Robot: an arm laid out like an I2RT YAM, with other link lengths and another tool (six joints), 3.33 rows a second.
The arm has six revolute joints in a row. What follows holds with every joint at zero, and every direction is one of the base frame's. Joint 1 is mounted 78.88 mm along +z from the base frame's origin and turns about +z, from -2.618 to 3.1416 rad. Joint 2 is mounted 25.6 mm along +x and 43.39 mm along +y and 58.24 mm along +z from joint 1 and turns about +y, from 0 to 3.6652 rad. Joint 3 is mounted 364.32 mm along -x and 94.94 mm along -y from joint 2 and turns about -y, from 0 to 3.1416 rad. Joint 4 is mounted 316.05 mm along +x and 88.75 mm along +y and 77.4 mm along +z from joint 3 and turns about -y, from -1.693 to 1.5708 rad. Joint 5 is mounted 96.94 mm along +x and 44.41 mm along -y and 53.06 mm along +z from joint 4 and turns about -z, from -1.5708 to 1.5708 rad. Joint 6 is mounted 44.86 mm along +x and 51.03 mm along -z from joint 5 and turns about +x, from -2.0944 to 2.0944 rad. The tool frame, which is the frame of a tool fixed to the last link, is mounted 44 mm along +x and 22 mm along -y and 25 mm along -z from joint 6; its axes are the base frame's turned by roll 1.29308, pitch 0.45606 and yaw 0.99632 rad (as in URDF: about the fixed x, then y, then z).
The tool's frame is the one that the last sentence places.
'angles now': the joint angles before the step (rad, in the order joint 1, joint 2, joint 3, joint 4, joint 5, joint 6). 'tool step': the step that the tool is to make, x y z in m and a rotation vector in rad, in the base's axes. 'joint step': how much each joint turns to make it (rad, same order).
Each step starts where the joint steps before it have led.
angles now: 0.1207, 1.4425, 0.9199, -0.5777, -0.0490, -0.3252
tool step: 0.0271, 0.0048, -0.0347, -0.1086, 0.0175, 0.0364
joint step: 0.0267, 0.1257, -0.0003, 0.0938, 0.0903, -0.0550
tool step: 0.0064, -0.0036, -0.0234, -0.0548, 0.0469, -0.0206
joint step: -0.0001, 0.0712, 0.0001, 0.0166, 0.0516, -0.0001
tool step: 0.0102, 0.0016, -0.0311, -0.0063, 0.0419, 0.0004
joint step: 0.0002, 0.0893, -0.0002, 0.0471, 0.0000, -0.0002
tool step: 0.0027, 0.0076, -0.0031, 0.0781, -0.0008, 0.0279
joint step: -0.0001, 0.0034, 0.0002, 0.0155, -0.0821, 0.0000
